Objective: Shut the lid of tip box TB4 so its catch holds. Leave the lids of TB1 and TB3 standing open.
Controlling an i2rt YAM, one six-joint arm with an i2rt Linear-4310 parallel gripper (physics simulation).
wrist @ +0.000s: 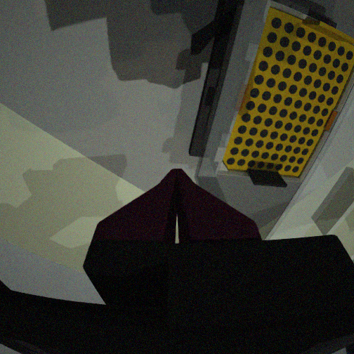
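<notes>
A tip box with a yellow, dark-holed rack (286, 95) is at the upper right of the wrist view, slanted. Clear or grey walls surround the rack, and a dark tab (267, 178) sits at its near end. A long dark strip (214, 80) runs along the box's left side. A faint clear edge runs down its right side; I cannot tell how far the lid is tilted. No label is readable, so I cannot tell which box this is. My gripper (176, 177) is shut and empty, with its tips to the lower left of the box, apart from it in the view.
A pale yellow-green area (30, 145) with shadows lies at the left, beside a grey surface (145, 120). Dark shadows fall across the top of the view. A darker slanted patch (336, 202) shows at the right edge, below the box.
</notes>
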